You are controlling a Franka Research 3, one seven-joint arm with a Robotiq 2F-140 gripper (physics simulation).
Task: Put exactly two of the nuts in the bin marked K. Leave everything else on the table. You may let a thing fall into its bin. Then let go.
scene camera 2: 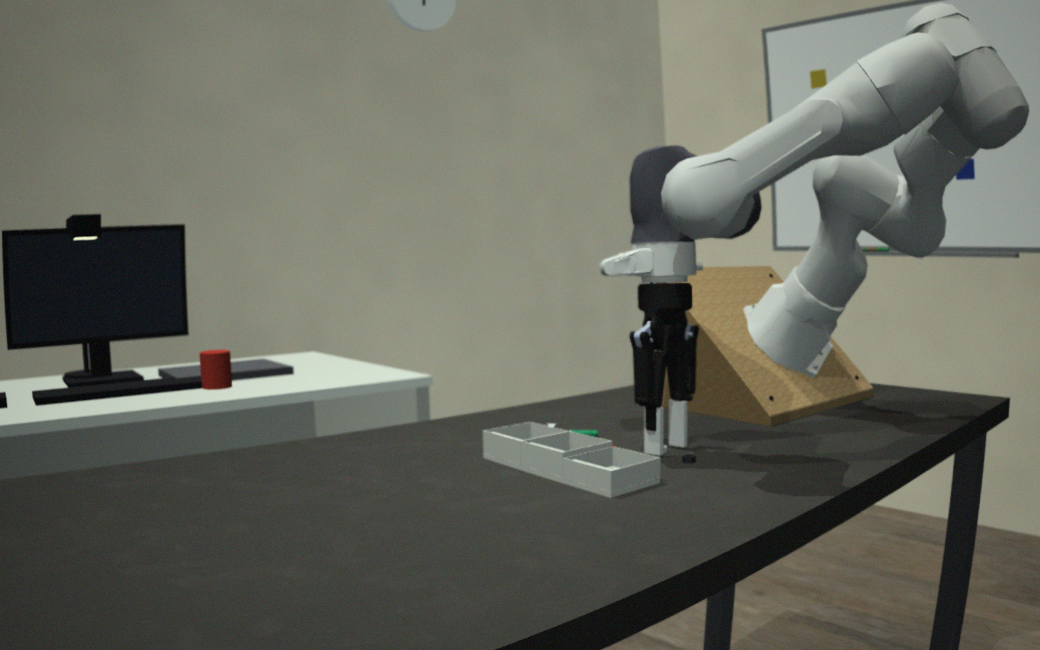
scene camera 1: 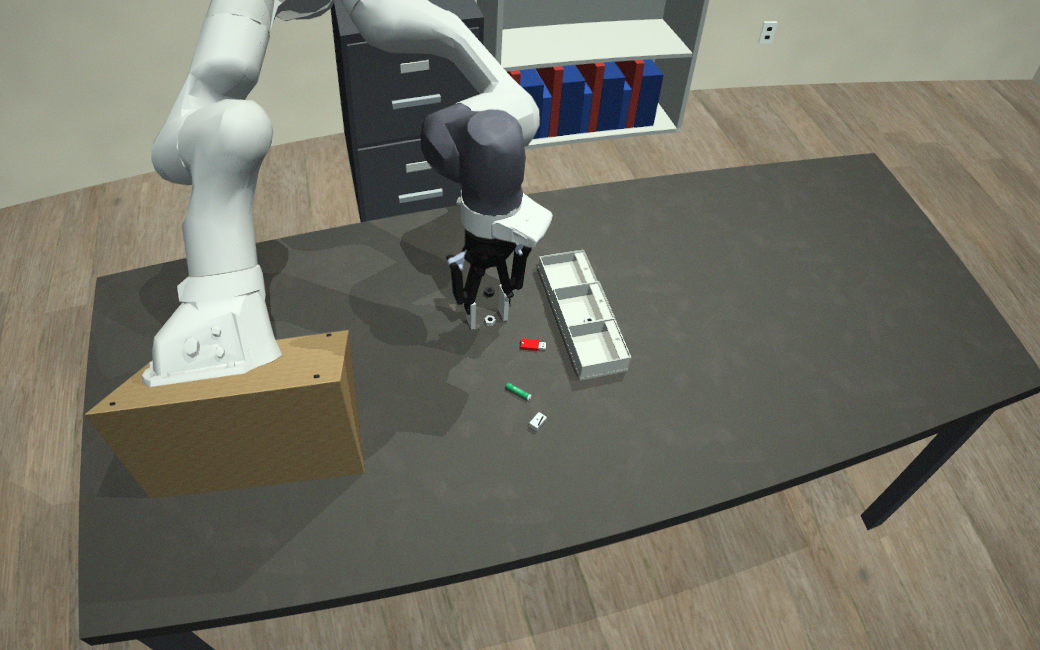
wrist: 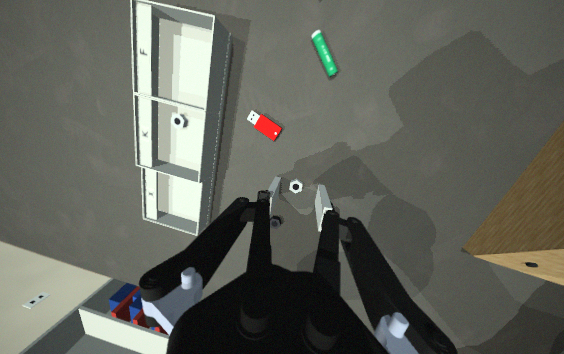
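Observation:
My gripper is partly open and points down, with nothing held. A white hex nut lies on the table, in line with the gap between the fingertips in the wrist view. A dark nut lies close by, near the left finger in the wrist view. Another nut sits inside the bin marked K, the middle compartment of the pale tray; scene camera 1 shows it partly hidden by a divider.
A red USB stick lies between the white nut and the tray. A green battery and a sharpener lie farther along. The arm stands on a wooden block.

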